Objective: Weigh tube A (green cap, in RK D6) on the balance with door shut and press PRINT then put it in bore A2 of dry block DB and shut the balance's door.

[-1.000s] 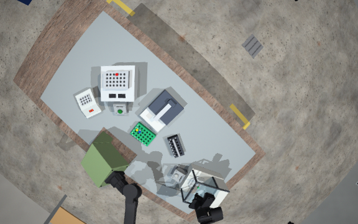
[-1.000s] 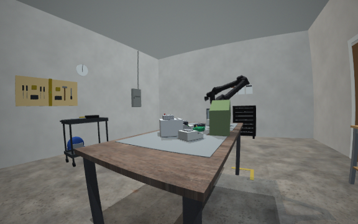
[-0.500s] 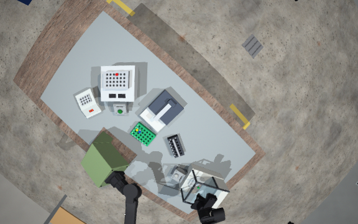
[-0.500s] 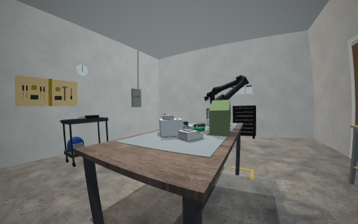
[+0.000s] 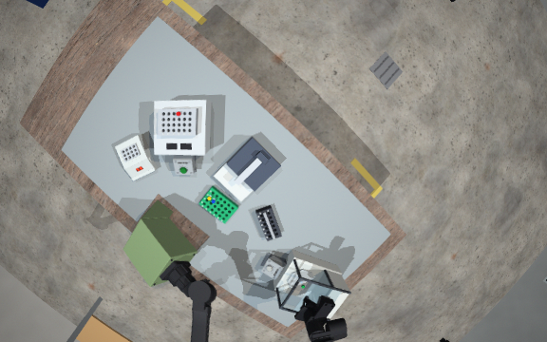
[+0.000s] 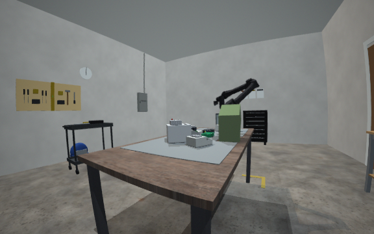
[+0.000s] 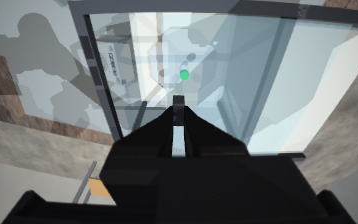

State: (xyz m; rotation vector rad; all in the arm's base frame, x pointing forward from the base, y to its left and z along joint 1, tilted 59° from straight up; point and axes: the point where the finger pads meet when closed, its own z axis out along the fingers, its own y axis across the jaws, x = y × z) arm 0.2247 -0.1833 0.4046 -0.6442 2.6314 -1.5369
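The green-capped tube is 1 cm to the right of my hand and 12 cm below it. From my hand the other things lie so: sliding door (1 cm ahead, 3 cm to the right, 1 cm below); white print key (5 cm behind, 13 cm to the left, 15 cm below); balance pan (1 cm to the right, 15 cm below).
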